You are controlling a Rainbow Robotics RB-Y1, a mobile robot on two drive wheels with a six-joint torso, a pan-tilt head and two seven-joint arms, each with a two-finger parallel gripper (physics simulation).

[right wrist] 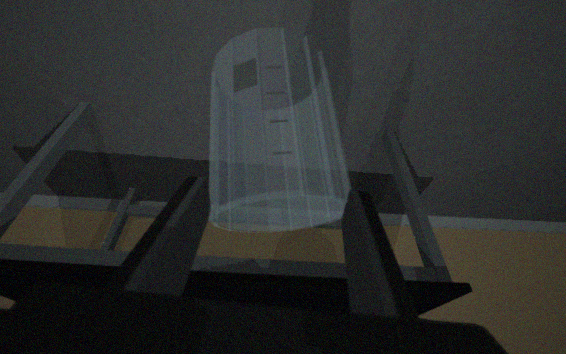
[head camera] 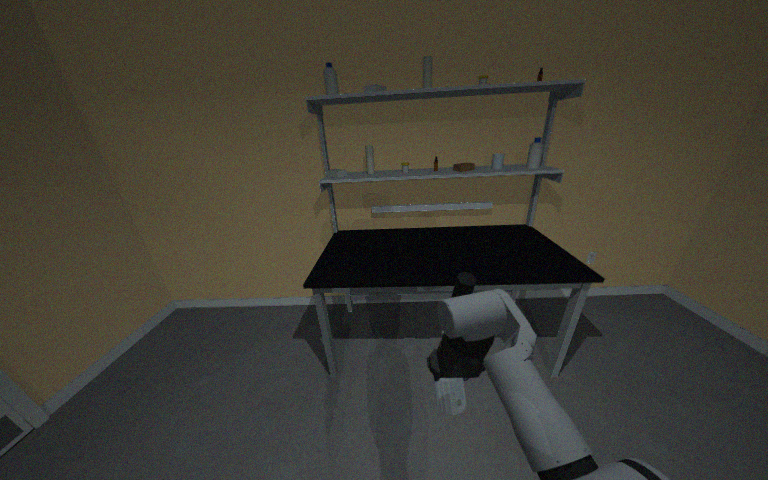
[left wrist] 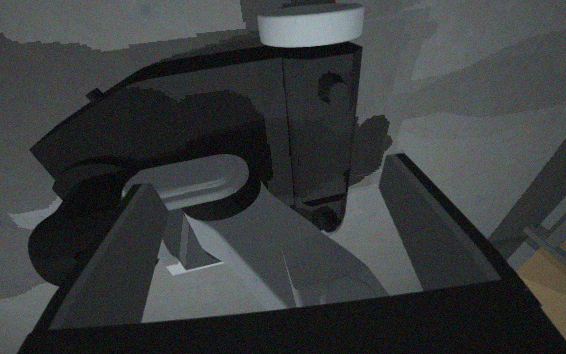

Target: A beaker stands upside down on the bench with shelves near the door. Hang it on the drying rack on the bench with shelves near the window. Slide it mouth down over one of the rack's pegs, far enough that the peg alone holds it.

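Places are measured from the robot's base along level axes (x down, y ahead, z right), in metres.
Pixels of known places: left gripper, fingertip midpoint: point(left wrist: 270, 184); right gripper, fingertip midpoint: point(right wrist: 276, 199) point(head camera: 449, 377).
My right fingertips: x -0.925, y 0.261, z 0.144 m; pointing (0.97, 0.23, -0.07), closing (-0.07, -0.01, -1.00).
Observation:
Ahead of a thing's pixels: the offset from my right fingertips to its top centre. "pt": to the spot under its first point. Level surfaces: height alone.
The clear glass beaker @(dx -0.011, dy +0.003, dz +0.002 m) point(head camera: 451, 395) point(right wrist: 277, 150) is between the fingers of my right gripper point(right wrist: 276, 199), gripped near its closed end. In the right wrist view it extends away from the fingers, with graduation marks on its wall. In the head camera it hangs below the dark gripper body, in front of the black-topped bench @(dx +0.162 m) point(head camera: 396, 257). My left gripper point(left wrist: 270, 184) is open, with its two fingers wide apart and the robot's own base and body behind them. The drying rack does not show in these views.
Two shelves point(head camera: 396, 95) point(head camera: 407, 175) above the bench hold bottles, cylinders, small jars and a brown block @(pt dx -0.326, dy +1.168, dz +0.371 m) point(head camera: 463, 166). A pale bar point(head camera: 431, 208) is below the shelves. Bench legs point(head camera: 326, 333) point(head camera: 569, 333) stand at both sides. A pale-framed object point(head camera: 35, 412) is at the far left.

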